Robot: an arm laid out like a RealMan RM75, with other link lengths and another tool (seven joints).
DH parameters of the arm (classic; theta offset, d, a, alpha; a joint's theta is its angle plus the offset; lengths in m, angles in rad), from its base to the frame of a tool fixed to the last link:
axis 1: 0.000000 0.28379 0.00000 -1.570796
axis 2: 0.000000 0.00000 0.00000 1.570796
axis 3: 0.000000 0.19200 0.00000 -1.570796
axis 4: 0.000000 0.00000 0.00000 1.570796
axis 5: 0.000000 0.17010 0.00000 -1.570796
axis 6: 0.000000 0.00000 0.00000 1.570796
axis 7: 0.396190 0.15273 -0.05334 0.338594
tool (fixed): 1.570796 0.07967 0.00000 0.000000
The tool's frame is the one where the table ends.
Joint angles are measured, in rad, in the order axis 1, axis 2, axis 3, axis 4, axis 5, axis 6, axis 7. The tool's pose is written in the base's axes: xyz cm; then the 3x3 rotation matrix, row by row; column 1 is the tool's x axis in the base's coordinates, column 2 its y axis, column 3 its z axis. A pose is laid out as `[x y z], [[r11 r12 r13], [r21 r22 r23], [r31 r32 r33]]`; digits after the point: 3 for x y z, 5 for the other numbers.
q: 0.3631 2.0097 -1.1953 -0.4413 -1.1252 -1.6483 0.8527
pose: [10.265 31.422 8.445], [[-0.72956 -0.44784 -0.51689], [-0.66490 0.28748 0.68939], [-0.16014 0.84663 -0.50751]]
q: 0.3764 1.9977 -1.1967 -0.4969 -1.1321 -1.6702 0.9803
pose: [9.190 31.684 8.931], [[-0.72595 -0.42163 -0.54334], [-0.68262 0.34549 0.64395], [-0.08379 0.83837 -0.53863]]
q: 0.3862 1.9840 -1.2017 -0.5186 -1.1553 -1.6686 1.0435
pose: [9.034 31.849 8.643], [[-0.72583 -0.43235 -0.53502], [-0.68532 0.38752 0.61657], [-0.05924 0.81419 -0.57757]]
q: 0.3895 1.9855 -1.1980 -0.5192 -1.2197 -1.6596 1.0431
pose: [9.357 31.476 7.312], [[-0.71730 -0.47581 -0.50900], [-0.69297 0.41106 0.59230], [-0.07260 0.77758 -0.62458]]
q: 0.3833 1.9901 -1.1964 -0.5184 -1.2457 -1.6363 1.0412
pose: [9.961 31.540 6.616], [[-0.72803 -0.48912 -0.48034], [-0.67984 0.42496 0.59768], [-0.08822 0.76169 -0.64191]]
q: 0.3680 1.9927 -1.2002 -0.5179 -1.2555 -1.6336 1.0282
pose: [10.420 31.210 6.291], [[-0.73098 -0.49564 -0.46905], [-0.67553 0.42834 0.60015], [-0.09654 0.75556 -0.64793]]
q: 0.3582 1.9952 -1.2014 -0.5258 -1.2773 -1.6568 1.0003
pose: [10.193 30.372 6.029], [[-0.70467 -0.52013 -0.48261], [-0.70195 0.41181 0.58111], [-0.10351 0.74825 -0.65529]]
